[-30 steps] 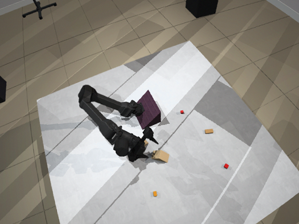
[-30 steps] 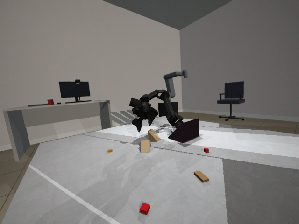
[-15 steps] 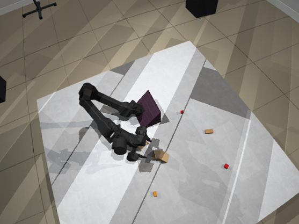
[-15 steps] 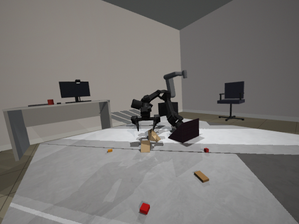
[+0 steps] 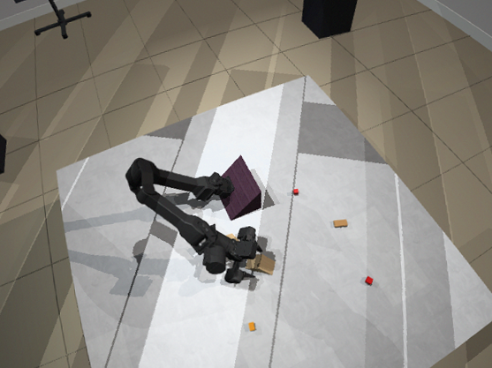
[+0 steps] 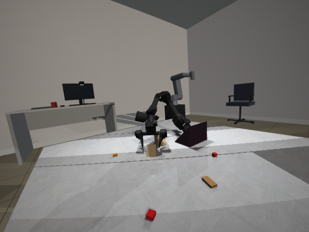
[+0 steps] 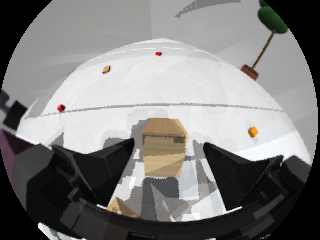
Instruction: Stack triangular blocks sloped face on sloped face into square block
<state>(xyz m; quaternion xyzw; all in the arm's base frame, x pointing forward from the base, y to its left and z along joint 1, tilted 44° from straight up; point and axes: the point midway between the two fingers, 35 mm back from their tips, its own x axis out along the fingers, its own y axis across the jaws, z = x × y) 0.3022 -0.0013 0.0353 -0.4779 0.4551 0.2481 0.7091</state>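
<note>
Now: gripper tip 10 mm to the right of the triangular block. Also, from my gripper tip: orange block 170 mm ahead, 100 mm to the right, 20 mm below; tan plank 340 mm to the left, 30 mm behind, 20 mm below.
</note>
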